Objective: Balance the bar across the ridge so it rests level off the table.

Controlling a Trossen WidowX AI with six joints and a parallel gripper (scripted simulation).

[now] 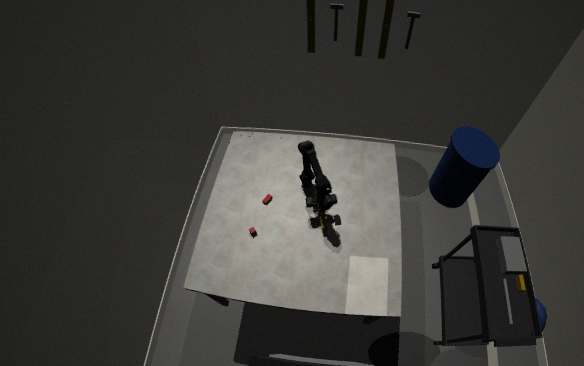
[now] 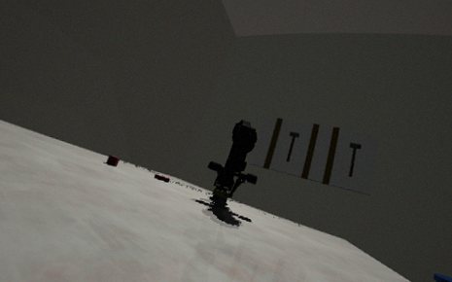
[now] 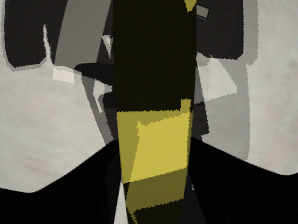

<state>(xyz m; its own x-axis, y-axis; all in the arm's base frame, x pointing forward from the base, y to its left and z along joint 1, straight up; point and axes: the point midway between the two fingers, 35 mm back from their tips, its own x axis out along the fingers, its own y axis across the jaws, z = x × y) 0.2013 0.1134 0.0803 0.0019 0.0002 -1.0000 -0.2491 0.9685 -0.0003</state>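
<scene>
Now: the yellow bar 30 mm ahead of my gripper tip and 10 mm to the left of it.
</scene>
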